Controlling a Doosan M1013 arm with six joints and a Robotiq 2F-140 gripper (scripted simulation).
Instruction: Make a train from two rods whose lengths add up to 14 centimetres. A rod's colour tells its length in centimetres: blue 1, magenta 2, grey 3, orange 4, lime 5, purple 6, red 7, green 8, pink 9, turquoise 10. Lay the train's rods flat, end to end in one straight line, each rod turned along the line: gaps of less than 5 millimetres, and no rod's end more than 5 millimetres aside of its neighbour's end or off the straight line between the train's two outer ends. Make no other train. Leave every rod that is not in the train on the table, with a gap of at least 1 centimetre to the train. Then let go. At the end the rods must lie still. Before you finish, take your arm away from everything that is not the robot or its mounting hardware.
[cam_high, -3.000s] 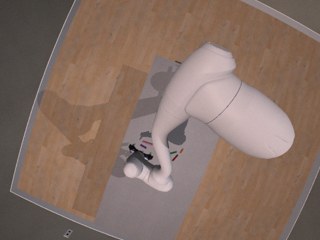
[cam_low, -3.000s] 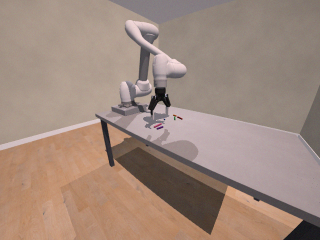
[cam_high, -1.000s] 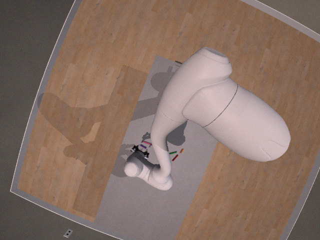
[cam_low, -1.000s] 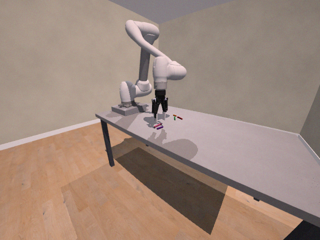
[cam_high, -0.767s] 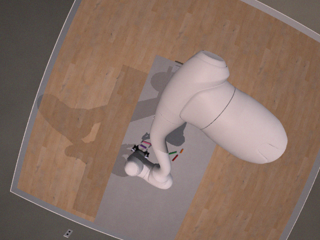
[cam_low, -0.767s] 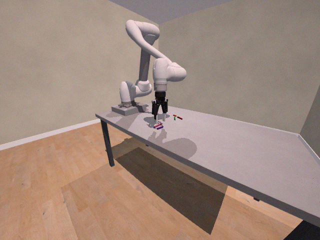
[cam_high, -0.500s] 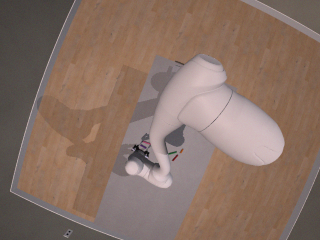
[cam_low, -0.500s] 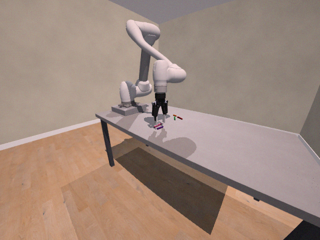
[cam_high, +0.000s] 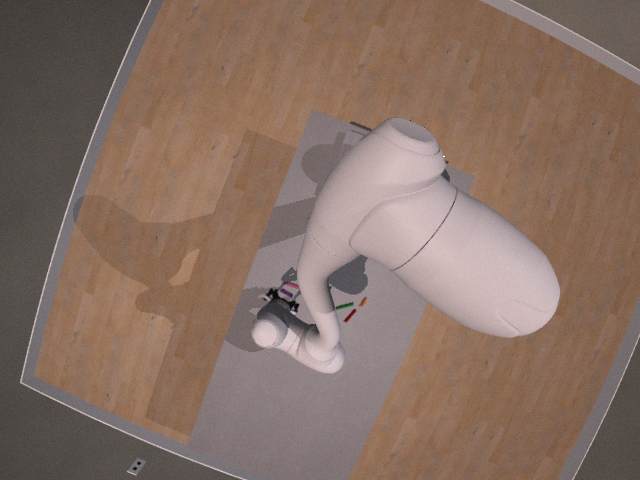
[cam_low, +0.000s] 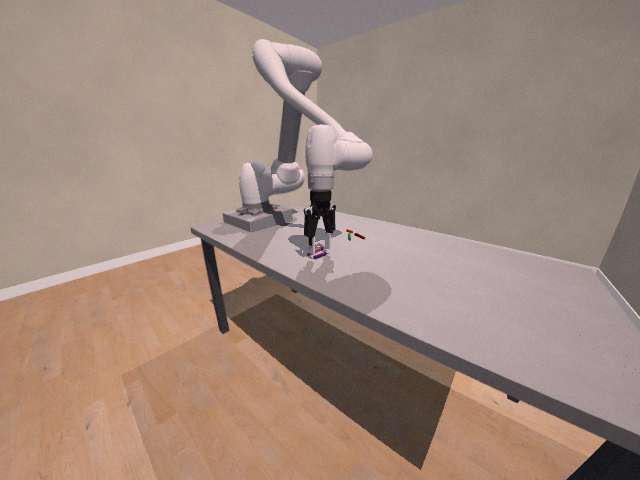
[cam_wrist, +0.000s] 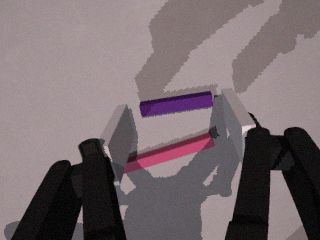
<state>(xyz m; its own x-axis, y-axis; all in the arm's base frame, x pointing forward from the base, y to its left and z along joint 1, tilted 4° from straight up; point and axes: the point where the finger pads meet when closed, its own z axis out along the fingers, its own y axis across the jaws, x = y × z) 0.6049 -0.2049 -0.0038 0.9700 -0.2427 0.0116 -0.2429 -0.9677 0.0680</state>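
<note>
Right now my hand is 50 mm above the purple rod. The rest, counted from my hand: pink rod (40 mm behind, 30 mm to the left, 50 mm below); green rod (10 mm behind, 260 mm to the left, 50 mm below); small blue rod (70 mm behind, 180 mm to the left, 50 mm below).
</note>
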